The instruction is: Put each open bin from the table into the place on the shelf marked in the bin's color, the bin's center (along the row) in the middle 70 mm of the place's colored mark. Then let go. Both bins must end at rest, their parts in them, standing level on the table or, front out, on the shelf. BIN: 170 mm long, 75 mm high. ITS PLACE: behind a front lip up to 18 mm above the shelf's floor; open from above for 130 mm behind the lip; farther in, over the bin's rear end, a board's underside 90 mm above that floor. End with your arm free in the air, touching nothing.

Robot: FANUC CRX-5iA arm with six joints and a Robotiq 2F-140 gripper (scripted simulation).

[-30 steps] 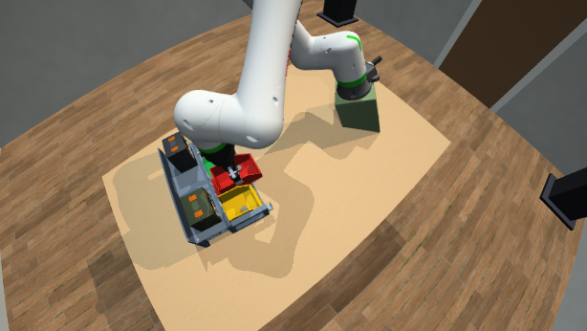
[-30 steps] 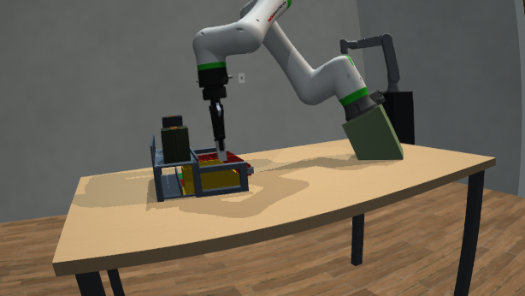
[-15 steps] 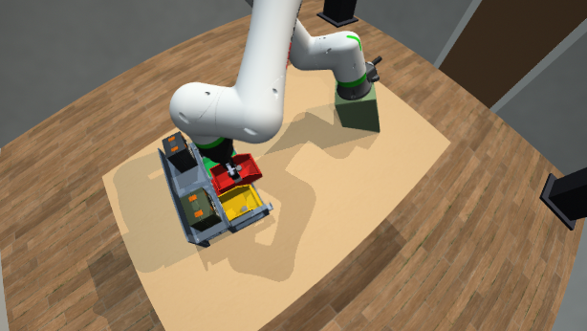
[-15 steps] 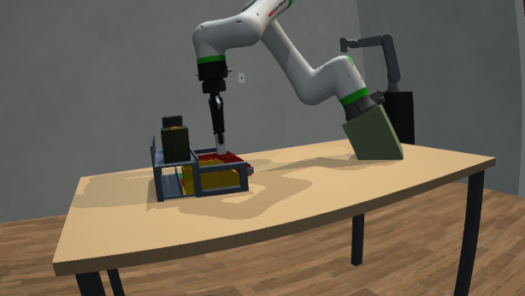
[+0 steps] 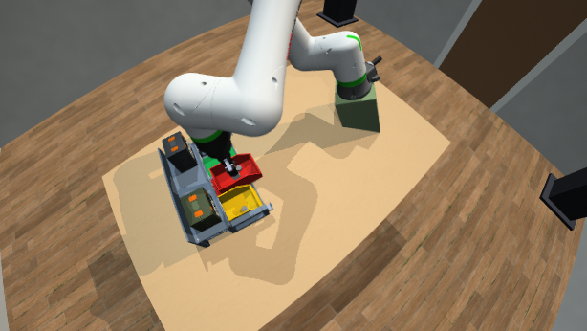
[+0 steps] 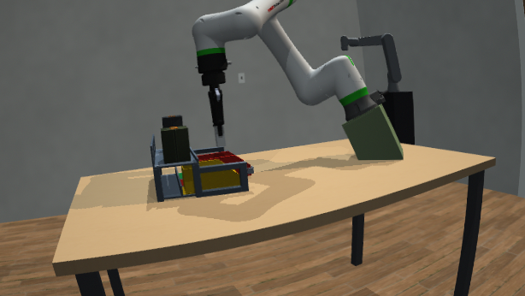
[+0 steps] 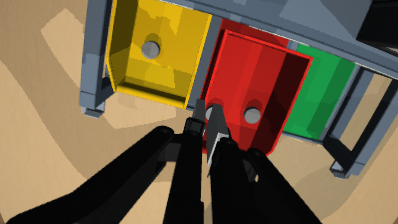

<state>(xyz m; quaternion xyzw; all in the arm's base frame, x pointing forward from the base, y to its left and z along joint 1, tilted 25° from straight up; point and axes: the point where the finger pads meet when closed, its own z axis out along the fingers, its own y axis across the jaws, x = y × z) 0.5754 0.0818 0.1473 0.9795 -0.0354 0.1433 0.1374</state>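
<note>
My hand is 11 cm above the red bin, 5 cm to the left of it and 1 cm past it. Round my hand: yellow bin: 11 cm below, 6 cm to the left, 6 cm ahead.
</note>
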